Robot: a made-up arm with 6 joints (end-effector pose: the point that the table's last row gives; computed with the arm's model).
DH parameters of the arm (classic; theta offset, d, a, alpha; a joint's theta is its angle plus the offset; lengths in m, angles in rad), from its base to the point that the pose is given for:
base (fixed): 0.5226 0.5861 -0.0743 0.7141
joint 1: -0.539 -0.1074 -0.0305 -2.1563
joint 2: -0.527 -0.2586 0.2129 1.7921
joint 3: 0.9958 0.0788 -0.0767 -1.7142
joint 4: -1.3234 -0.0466 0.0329 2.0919
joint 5: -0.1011 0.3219 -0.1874 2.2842
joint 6: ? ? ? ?
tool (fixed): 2.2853 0.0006 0 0
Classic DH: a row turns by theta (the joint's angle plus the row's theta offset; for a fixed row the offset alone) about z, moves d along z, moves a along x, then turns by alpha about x.
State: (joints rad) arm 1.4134 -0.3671 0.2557 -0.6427 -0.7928 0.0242
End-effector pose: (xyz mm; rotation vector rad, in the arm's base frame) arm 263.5 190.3 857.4 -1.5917 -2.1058 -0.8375
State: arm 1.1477 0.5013 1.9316 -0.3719 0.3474 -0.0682
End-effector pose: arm -91.7 253.7 770.9 -0.1463 -2.5900 -0.7079
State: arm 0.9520 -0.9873 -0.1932 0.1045 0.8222 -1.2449
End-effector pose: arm 136.1 -563.4 875.2 -0.6435 1.4870 -2.3273
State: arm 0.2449 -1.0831 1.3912 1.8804 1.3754 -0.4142
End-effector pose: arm -148.1 72.3 860.7 -0.5072 0.2463 1.4830
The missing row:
joint 6: -1.5276 0.3531 -0.063 1.6206
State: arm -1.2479 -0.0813 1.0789 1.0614 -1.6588 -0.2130
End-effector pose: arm -250.1 -558.3 939.9 0.3952 -0.6943 -1.9499
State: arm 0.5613 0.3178 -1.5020 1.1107 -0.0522 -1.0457
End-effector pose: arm -7.9 -456.2 436.4 1.6685 0.0258 -1.1135
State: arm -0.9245 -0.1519 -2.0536 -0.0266 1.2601 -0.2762
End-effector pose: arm -330.8 -224.2 1003.4 0.3383 -1.5804 -0.1006
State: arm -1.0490 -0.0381 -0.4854 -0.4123 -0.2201 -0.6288
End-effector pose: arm -230.0 -613.1 556.8 2.0286 -1.3752 -0.3713
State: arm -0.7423 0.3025 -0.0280 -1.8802 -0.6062 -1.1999
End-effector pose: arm 187.6 -427.8 455.2 -2.6448 1.1052 -0.9761
